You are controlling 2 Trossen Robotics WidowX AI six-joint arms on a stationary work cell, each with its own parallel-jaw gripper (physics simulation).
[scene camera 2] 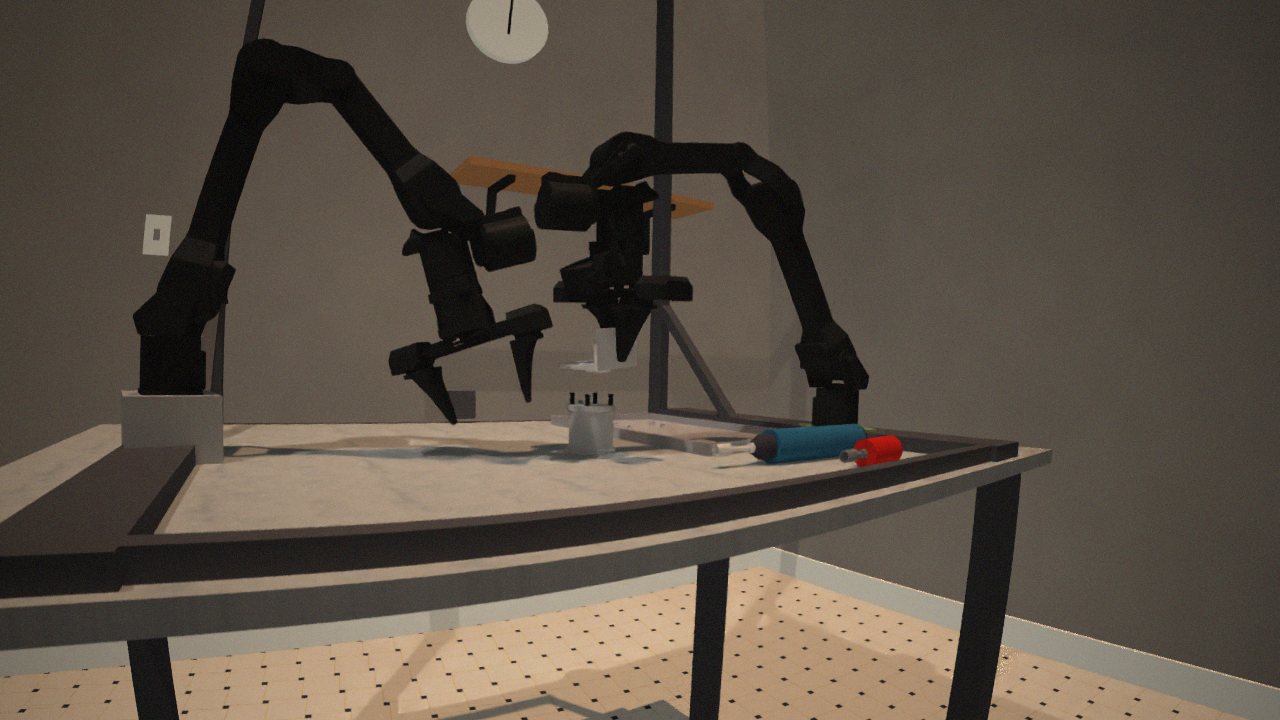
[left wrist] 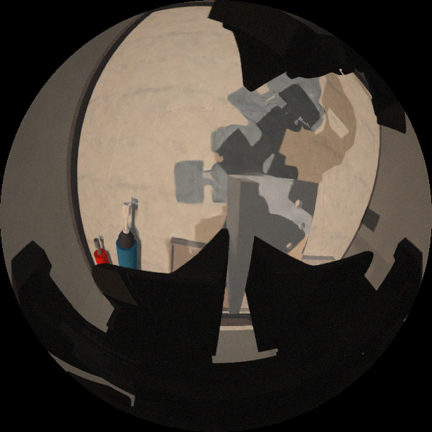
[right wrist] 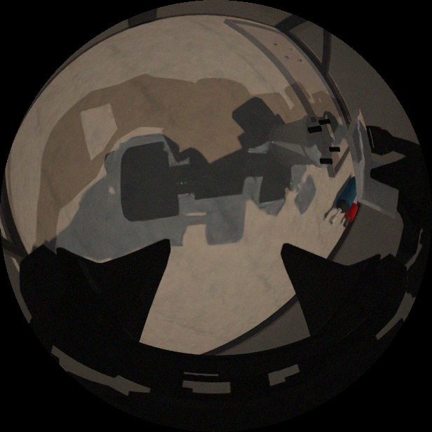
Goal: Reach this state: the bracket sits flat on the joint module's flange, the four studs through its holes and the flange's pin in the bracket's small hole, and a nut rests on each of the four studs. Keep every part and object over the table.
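Places are measured from the left arm's base along level axes (x right, y ahead, z up), in centimetres.
Pixels of known places: left gripper, fingertip midpoint: (scene camera 2: 618, 361); right gripper, fingertip midpoint: (scene camera 2: 491, 413); right arm's base, origin of the base link: (scene camera 2: 169, 393).
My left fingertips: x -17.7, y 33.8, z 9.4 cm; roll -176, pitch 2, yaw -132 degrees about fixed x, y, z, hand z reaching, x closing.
Behind a point stands the place of what it marks.
The light grey joint module (scene camera 2: 591, 429) {x -17.6, y 37.0, z 0.9 cm} (right wrist: 295, 142) stands upright on the table with four black studs (scene camera 2: 610, 399) {x -15.3, y 34.8, z 4.6 cm} (right wrist: 334, 149) pointing up; it is hidden in the left wrist view. My left gripper (scene camera 2: 623, 356) {x -17.7, y 33.8, z 9.4 cm} (left wrist: 231, 234) is shut on the L-shaped bracket (scene camera 2: 605, 347) {x -20.0, y 35.4, z 11.0 cm} (left wrist: 281, 217) (right wrist: 380, 198) by its upright plate. The bracket's holed plate hangs roughly level above the studs, apart from them. My right gripper (scene camera 2: 490, 410) {x -25.3, y 47.9, z 3.2 cm} (right wrist: 228, 248) is open and empty, above the table to the left of the module in the scene view. Small dark dots, possibly nuts, show in the tray.
The shallow tray (scene camera 2: 673, 438) {x -11.6, y 26.5, z -0.7 cm} (left wrist: 186, 241) lies right of and behind the module. A blue-handled tool (scene camera 2: 814, 443) {x -22.2, y 10.1, z 0.1 cm} (left wrist: 127, 254) and a red one (scene camera 2: 879, 450) {x -27.9, y 3.9, z 0.0 cm} (left wrist: 101, 256) lie near the right edge. Part of the right arm shows at the top of the left wrist view.
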